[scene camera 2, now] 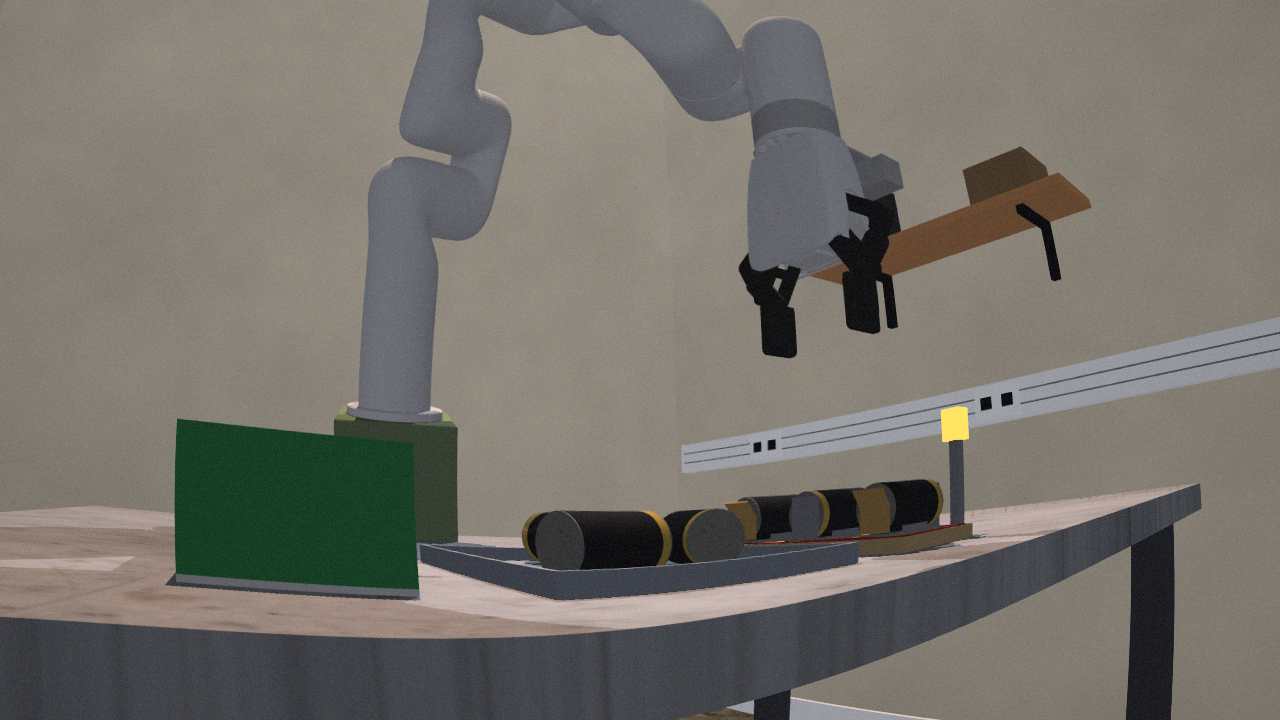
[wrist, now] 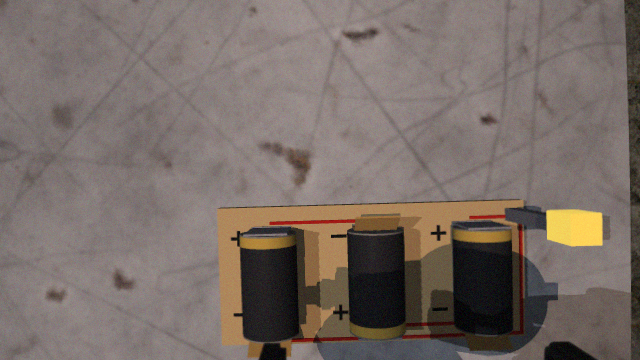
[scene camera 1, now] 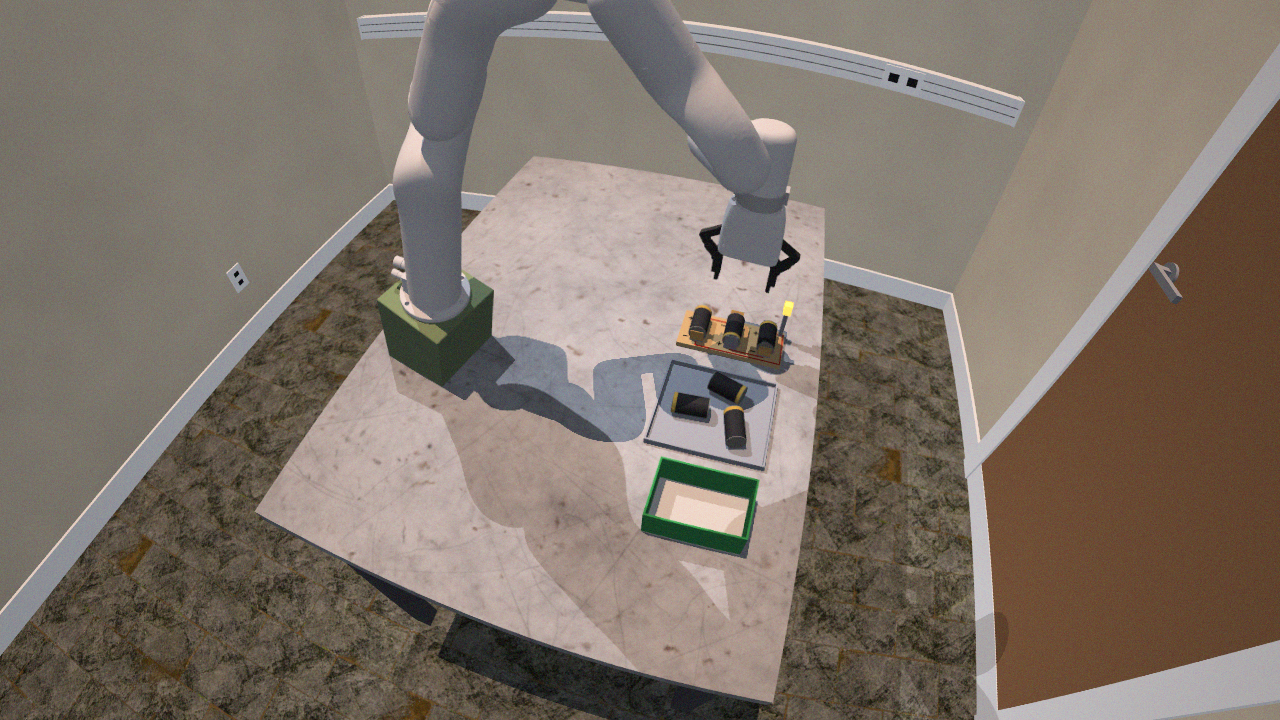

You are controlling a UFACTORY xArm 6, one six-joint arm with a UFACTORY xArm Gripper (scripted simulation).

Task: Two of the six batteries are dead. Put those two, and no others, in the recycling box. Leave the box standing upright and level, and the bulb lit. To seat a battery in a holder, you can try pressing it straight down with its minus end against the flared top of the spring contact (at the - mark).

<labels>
grey tray: scene camera 2; scene camera 1; not seen in the wrist view (out of frame)
same spot on grey tray: (scene camera 2: 530, 577) = (scene camera 1: 749, 465)
</labels>
